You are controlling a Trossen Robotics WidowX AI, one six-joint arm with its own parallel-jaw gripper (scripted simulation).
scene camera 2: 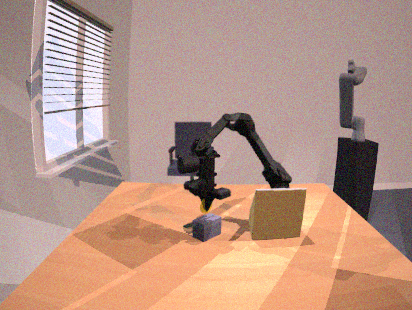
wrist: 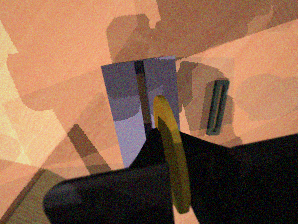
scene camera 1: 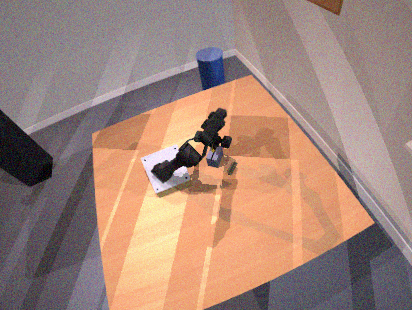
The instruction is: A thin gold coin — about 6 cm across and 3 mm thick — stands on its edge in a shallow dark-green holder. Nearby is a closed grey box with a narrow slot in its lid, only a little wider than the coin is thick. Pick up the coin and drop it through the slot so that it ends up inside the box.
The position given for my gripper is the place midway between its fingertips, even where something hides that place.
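Observation:
A gold coin [wrist: 164, 120] is held in my gripper [scene camera 2: 206, 210]. I can see my gripper in the wrist view [wrist: 159, 133] as well.

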